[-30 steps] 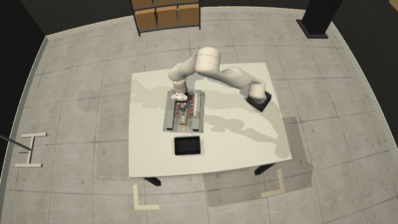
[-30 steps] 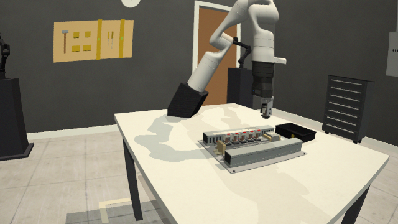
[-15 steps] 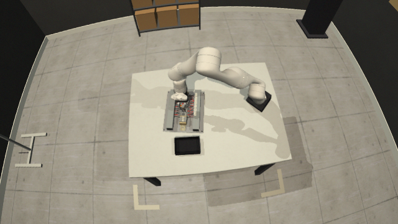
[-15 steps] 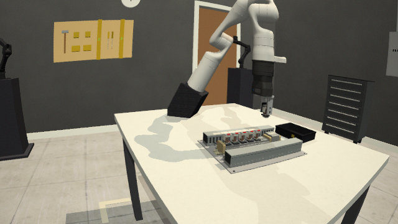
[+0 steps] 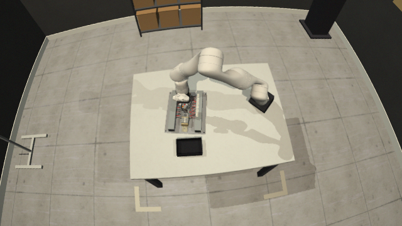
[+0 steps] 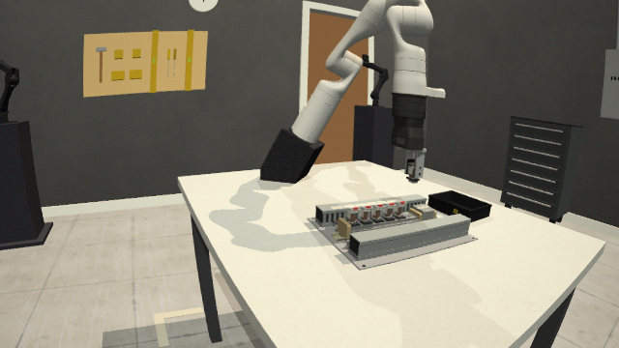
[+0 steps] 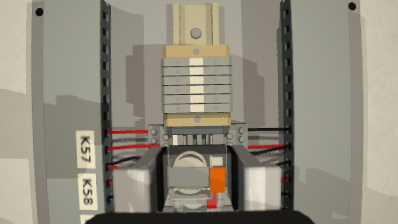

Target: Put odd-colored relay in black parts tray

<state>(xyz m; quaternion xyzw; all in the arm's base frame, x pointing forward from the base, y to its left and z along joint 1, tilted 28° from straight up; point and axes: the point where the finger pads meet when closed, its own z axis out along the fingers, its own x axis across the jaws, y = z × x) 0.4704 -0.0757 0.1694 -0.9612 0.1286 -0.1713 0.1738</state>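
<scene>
The black parts tray lies 220 mm to the left of my hand, 130 mm below it and 10 mm ahead of it. The rest, counted from my hand: relay panel 120 mm below, 40 mm to the right, 10 mm behind; clear relay 10 mm below.
</scene>
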